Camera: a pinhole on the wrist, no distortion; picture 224 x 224 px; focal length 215.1 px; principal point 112.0 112.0 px. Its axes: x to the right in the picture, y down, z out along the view. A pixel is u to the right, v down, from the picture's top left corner.
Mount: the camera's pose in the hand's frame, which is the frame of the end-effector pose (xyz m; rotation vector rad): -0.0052 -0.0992 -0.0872 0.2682 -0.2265 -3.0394
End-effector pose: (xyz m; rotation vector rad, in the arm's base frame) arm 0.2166 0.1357 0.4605 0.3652 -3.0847 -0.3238
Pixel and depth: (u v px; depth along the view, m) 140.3 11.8 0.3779
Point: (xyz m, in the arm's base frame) 0.3085 0.3330 0.2466
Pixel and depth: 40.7 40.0 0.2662
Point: 0.1748 0.1969 0.2981
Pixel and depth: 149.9 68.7 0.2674
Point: 0.3133 0.1790 0.3048
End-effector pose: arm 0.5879 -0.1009 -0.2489 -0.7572 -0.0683 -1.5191
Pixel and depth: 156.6 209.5 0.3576
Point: 0.4913 0.1720 -0.0146
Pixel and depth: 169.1 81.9 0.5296
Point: 0.7569 0.2957 -0.0773
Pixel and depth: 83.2 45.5 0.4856
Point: 0.8484 0.0977 -0.0282
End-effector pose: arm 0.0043 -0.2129 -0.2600 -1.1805 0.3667 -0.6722
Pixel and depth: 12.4 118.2 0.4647
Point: 0.3282 -0.0076 -0.0822
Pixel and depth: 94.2 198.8 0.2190
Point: 0.0288 -0.1299 -0.0676
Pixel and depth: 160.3 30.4 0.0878
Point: -0.0499 -0.2047 -0.2148
